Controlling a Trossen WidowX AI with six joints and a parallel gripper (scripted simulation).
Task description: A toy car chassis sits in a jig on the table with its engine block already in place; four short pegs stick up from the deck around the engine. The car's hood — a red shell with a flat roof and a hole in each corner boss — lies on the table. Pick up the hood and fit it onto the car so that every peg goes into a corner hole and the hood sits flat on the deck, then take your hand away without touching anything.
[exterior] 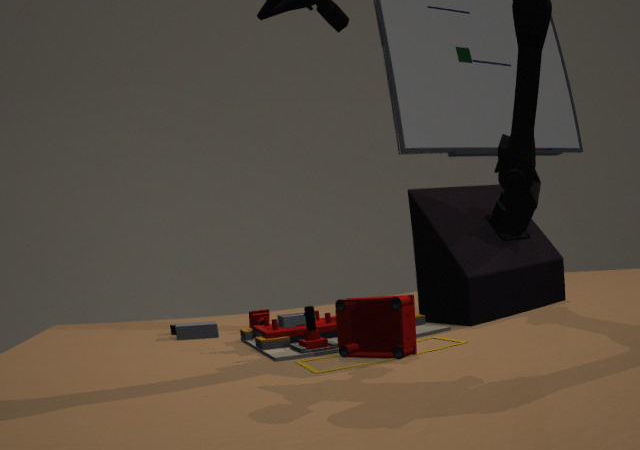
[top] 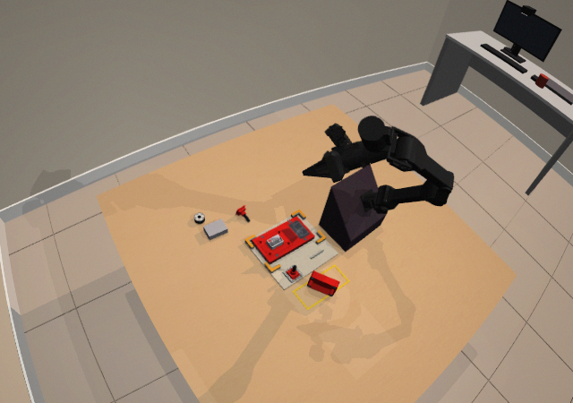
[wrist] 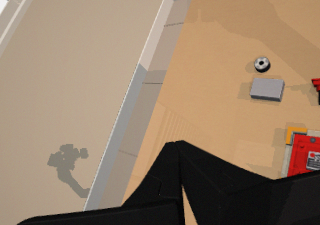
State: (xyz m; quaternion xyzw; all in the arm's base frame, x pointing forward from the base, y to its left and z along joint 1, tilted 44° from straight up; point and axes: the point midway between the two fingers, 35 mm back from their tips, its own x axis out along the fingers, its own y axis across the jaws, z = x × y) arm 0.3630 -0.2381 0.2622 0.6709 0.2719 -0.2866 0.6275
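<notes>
The red hood lies 440 mm below my gripper tip, 130 mm to the left of it and 70 mm behind it. Also, from my gripper tip: grey engine block (450 mm below, 80 mm to the right, 40 mm behind); then wheel (470 mm below, 330 mm to the right, 120 mm ahead); then grey jig plate (460 mm below, 80 mm behind, 60 mm to the right).
</notes>
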